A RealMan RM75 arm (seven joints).
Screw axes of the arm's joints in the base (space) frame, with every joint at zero. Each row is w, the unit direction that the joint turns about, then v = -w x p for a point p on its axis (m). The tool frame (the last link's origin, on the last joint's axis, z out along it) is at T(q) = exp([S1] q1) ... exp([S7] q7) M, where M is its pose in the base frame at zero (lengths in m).
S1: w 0 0 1 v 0.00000 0.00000 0.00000
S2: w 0 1 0 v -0.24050 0.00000 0.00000
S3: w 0 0 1 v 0.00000 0.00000 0.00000
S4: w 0 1 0 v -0.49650 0.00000 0.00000
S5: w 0 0 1 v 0.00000 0.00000 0.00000
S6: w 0 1 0 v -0.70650 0.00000 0.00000
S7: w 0 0 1 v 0.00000 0.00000 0.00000
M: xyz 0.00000 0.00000 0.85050 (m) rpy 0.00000 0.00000 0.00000 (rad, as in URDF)
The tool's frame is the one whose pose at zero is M.
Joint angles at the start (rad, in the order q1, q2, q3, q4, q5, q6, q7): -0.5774, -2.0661, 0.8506, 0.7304, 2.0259, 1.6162, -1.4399
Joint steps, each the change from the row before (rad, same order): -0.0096, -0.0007, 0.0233, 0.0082, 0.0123, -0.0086, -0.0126; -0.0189, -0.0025, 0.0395, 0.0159, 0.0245, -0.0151, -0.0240; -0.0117, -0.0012, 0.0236, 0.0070, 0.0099, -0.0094, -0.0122; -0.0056, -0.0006, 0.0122, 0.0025, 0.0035, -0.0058, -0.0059; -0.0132, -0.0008, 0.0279, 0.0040, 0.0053, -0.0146, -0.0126; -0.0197, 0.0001, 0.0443, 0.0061, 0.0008, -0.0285, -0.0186; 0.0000, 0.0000, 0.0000, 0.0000, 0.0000, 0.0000, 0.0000; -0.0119, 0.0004, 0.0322, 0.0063, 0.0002, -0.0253, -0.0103; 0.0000, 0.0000, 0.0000, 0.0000, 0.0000, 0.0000, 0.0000
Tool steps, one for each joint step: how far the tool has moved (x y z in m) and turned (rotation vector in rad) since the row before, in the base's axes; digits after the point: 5 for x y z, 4 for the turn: 0.00302, 0.00178, -0.00277, -0.0145, 0.0261, -0.0109; 0.00603, 0.00345, -0.00495, -0.0238, 0.0474, -0.0204; 0.00402, 0.00215, -0.00294, -0.0116, 0.0240, -0.0133; 0.00196, 0.00107, -0.00160, -0.0049, 0.0110, -0.0059; 0.00461, 0.00265, -0.00358, -0.0091, 0.0232, -0.0136; 0.00742, 0.00495, -0.00493, -0.0047, 0.0322, -0.0209; 0.00000, 0.00000, 0.00000, 0.0000, 0.0000, 0.0000; 0.00471, 0.00385, -0.00319, 0.0039, 0.0246, -0.0169; 0.00000, 0.00000, 0.00000, 0.0000, 0.0000, 0.0000
